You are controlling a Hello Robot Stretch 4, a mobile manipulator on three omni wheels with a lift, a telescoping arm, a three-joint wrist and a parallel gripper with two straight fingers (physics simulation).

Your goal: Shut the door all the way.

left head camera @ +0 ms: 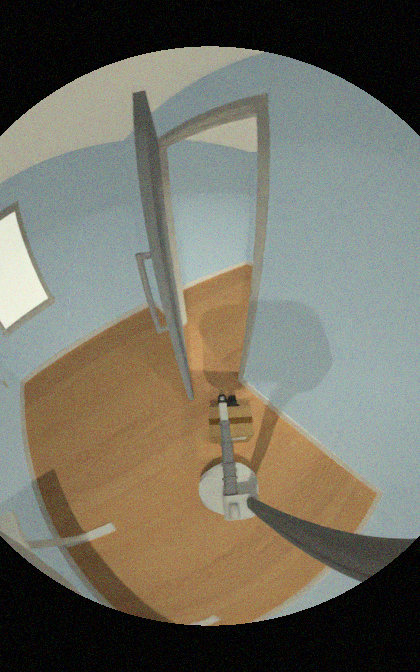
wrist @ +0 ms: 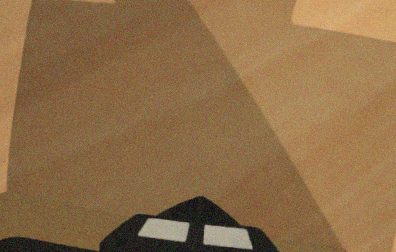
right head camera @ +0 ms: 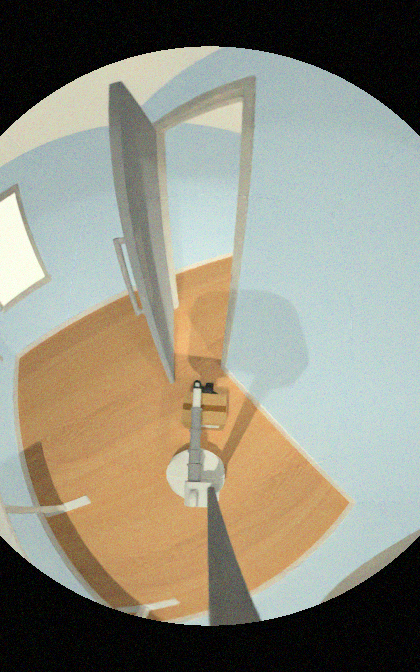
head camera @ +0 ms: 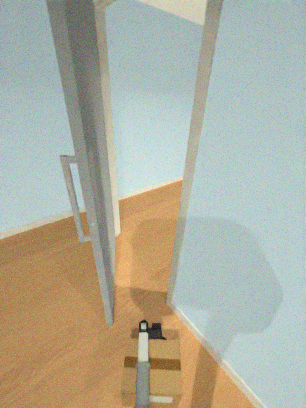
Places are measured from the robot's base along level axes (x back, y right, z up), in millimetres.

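Where they show: gripper, fingertip midpoint: (wrist: pixel 199 214).
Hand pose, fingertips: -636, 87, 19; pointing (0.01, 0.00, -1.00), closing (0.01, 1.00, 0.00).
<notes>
Each offset is from my fingertips to the top centre of the thing, as dx, dy, dz. "pt": to the spot under its first point.
The grey door (head camera: pixel 85 125) (left head camera: pixel 155 225) (right head camera: pixel 139 200) stands wide open on the left of the doorway, seen nearly edge-on. Its bar handle @[pt -215, -436, +1059] (head camera: pixel 73 200) (left head camera: pixel 146 285) (right head camera: pixel 129 280) is on its left face. The door frame's right post @[pt -326, +126, +1437] (head camera: pixel 197 115) (left head camera: pixel 262 200) (right head camera: pixel 243 200) stands apart from the door, with the opening between them. My gripper (head camera: pixel 157 331) (left head camera: pixel 232 400) (right head camera: pixel 210 387) (wrist: pixel 199 214) is shut and empty. In the head views it shows right of the door's lower free corner, on the near side of the doorway, with no visible contact with the door.
A cardboard box @[+144, -35, +233] (head camera: pixel 167 382) (left head camera: pixel 240 430) (right head camera: pixel 214 419) is on the floor beside and under my extended arm, near the right wall. My round white base (left head camera: pixel 212 490) (right head camera: pixel 177 472) is behind it. A framed bright panel (left head camera: pixel 20 270) (right head camera: pixel 17 250) is at far left.
</notes>
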